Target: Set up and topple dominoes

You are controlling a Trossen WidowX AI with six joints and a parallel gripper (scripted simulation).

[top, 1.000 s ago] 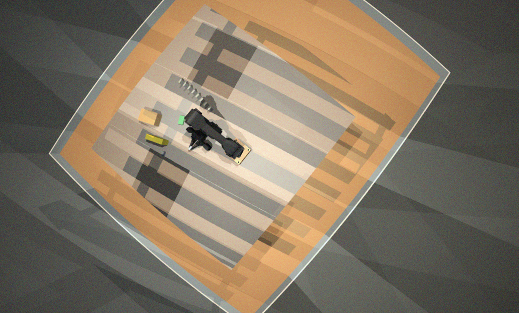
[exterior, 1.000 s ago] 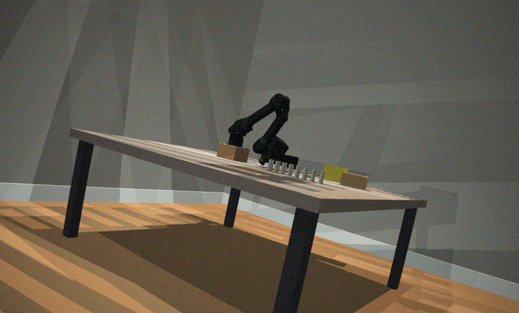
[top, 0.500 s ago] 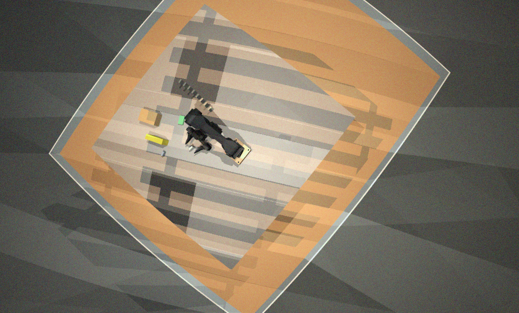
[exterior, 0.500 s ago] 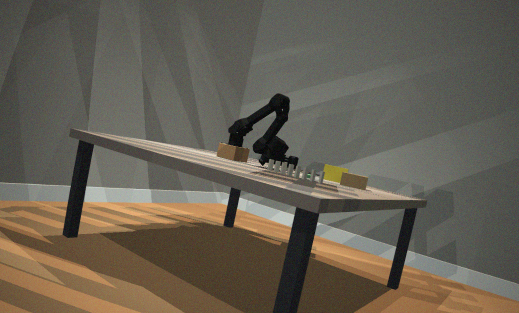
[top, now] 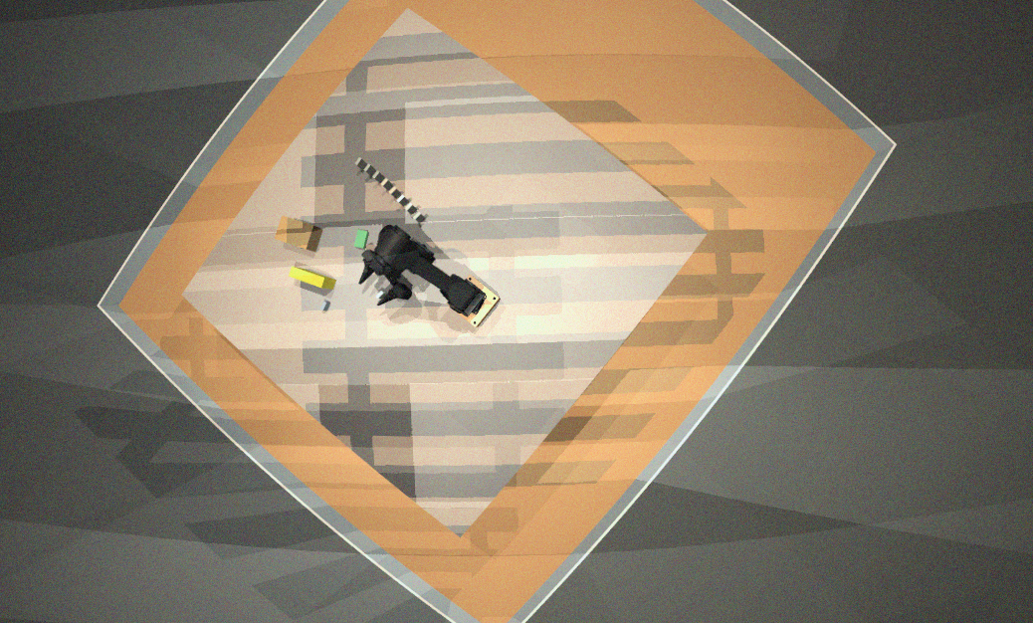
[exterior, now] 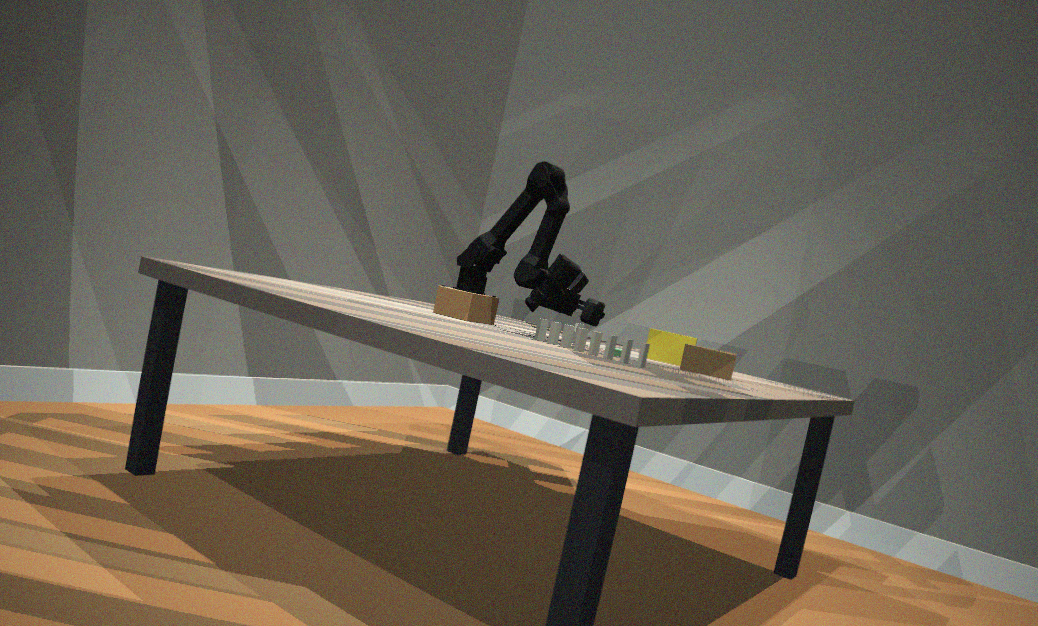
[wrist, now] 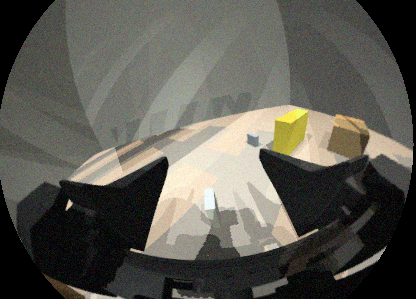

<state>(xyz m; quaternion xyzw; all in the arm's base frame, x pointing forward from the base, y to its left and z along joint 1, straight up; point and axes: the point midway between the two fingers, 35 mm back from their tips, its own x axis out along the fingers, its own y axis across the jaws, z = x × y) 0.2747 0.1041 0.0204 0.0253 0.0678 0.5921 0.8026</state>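
My gripper tip is now 14 cm short of the small dark piece, 12 cm to the right of it and 7 cm above it. From my gripper tip the other things lie so: yellow block (21 cm ahead, 5 cm to the left, 5 cm below); brown box (34 cm ahead, 5 cm to the right, 6 cm below); green block (14 cm ahead, 13 cm to the right, 8 cm below).
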